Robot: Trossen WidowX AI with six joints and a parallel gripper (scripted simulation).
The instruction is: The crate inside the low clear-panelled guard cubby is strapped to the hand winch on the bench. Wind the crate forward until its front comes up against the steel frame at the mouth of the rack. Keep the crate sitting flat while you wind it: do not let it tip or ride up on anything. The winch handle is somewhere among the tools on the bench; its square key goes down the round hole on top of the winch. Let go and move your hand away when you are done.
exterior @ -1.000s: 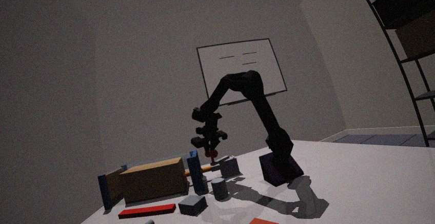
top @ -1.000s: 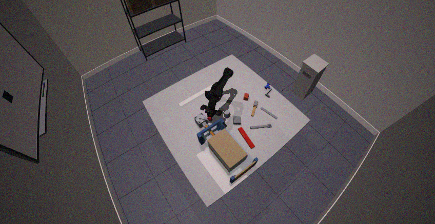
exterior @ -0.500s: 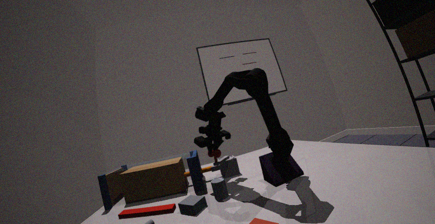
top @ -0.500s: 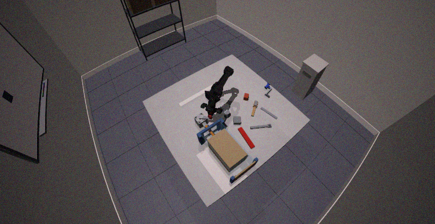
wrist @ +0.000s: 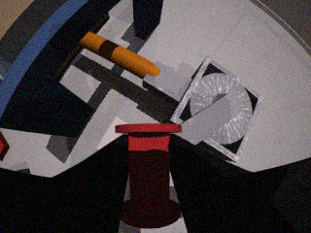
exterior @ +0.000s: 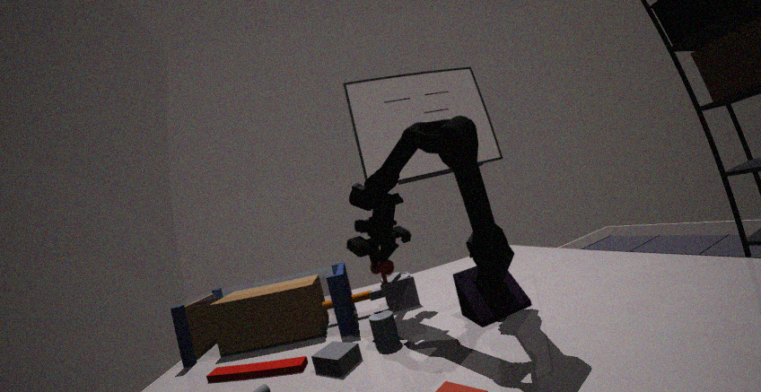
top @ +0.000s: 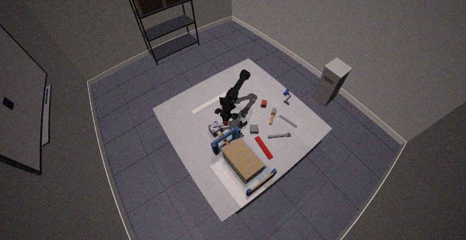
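Right now the winch handle with red knob is 30 mm behind my gripper tip, 10 mm to the right of it and 50 mm below it. From my gripper tip the other things lie so: grey block (170 mm ahead, 180 mm to the left, 130 mm below); then blue frame (90 mm ahead, 90 mm to the right, 40 mm below); then grey winch (80 mm behind, 70 mm to the right, 120 mm below).
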